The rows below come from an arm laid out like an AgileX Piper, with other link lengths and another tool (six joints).
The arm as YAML. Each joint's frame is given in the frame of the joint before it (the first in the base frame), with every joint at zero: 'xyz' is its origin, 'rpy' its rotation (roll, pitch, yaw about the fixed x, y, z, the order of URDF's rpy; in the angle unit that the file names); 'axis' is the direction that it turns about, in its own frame. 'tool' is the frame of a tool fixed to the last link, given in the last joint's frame.
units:
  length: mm
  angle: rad
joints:
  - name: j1
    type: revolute
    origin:
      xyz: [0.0, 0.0, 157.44]
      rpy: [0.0, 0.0, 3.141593]
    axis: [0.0, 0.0, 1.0]
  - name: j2
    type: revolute
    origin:
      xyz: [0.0, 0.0, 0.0]
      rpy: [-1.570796, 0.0, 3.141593]
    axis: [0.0, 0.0, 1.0]
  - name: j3
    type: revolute
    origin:
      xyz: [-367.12, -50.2, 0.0]
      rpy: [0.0, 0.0, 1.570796]
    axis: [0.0, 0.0, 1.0]
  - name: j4
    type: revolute
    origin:
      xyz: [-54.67, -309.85, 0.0]
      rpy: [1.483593, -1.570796, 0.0]
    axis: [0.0, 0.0, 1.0]
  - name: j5
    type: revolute
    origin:
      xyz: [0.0, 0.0, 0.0]
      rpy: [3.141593, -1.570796, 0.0]
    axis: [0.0, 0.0, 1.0]
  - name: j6
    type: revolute
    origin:
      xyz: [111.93, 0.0, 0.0]
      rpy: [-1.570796, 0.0, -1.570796]
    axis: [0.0, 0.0, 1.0]
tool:
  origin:
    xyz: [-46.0, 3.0, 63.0]
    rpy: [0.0, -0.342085, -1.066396]
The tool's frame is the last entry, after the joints.
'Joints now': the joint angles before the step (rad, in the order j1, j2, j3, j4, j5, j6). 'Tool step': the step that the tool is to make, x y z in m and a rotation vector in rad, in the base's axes. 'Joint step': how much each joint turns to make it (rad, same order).
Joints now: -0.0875 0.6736 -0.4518 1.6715 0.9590 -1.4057
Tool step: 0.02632 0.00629 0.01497 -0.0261 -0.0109 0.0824
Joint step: 0.0273 0.1360 -0.0898 0.0018 0.0562 -0.0642
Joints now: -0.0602 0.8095 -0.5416 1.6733 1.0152 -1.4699
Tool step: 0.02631 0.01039 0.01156 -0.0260 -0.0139 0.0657
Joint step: 0.0604 0.1163 -0.0878 0.0004 0.0047 -0.0504
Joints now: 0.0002 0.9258 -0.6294 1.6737 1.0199 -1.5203
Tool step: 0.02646 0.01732 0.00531 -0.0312 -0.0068 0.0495
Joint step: 0.0901 0.1066 -0.0816 0.0008 -0.0431 -0.0417
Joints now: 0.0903 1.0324 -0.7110 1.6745 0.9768 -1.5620
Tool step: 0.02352 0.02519 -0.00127 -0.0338 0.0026 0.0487
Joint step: 0.1031 0.1028 -0.0741 0.0011 -0.0583 -0.0339
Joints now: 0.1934 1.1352 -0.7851 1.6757 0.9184 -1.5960
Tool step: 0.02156 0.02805 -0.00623 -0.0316 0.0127 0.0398
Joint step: 0.0913 0.1008 -0.0695 0.0016 -0.0556 -0.0223
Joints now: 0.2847 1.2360 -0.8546 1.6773 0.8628 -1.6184
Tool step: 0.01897 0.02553 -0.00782 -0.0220 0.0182 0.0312
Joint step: 0.0642 0.0918 -0.0642 0.0020 -0.0355 -0.0097
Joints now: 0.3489 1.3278 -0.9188 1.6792 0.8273 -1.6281
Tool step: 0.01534 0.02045 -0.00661 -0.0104 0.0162 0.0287
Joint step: 0.0386 0.0763 -0.0565 0.0015 -0.0104 -0.0029
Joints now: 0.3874 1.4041 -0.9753 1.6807 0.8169 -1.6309
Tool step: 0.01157 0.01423 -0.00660 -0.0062 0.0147 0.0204
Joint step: 0.0214 0.0574 -0.0411 0.0008 -0.0009 -0.0006
